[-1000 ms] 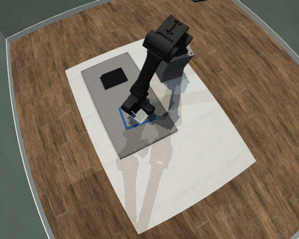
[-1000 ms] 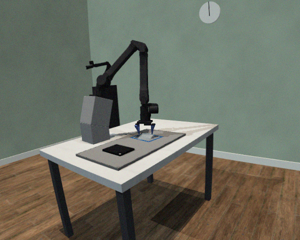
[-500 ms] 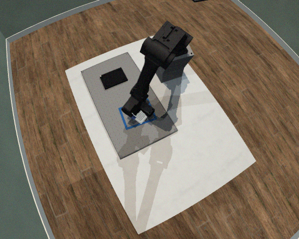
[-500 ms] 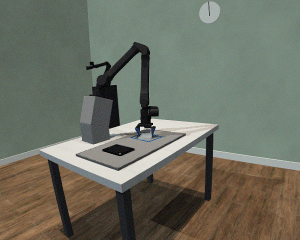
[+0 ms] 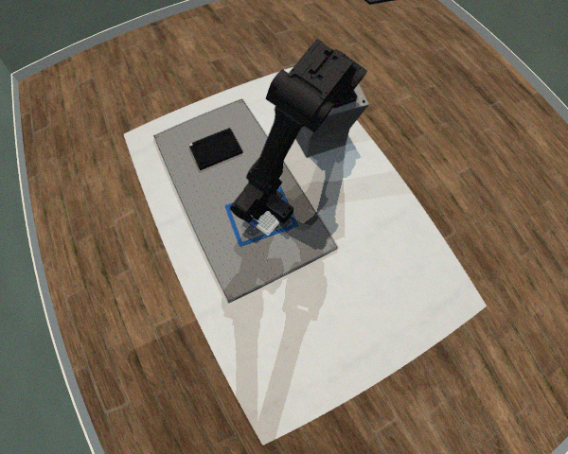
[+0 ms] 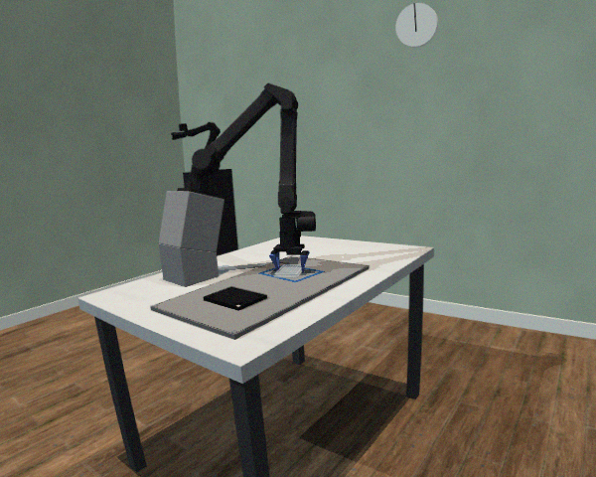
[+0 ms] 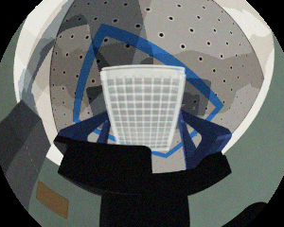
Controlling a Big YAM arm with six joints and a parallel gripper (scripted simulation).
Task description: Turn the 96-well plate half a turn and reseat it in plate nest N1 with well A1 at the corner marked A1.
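Right now my hand is right at the white 96-well plate. Also, from my hand: white A1 mark: 36 cm to the right, 11 cm ahead; then black plate nest N1: 31 cm to the right, 3 cm ahead.
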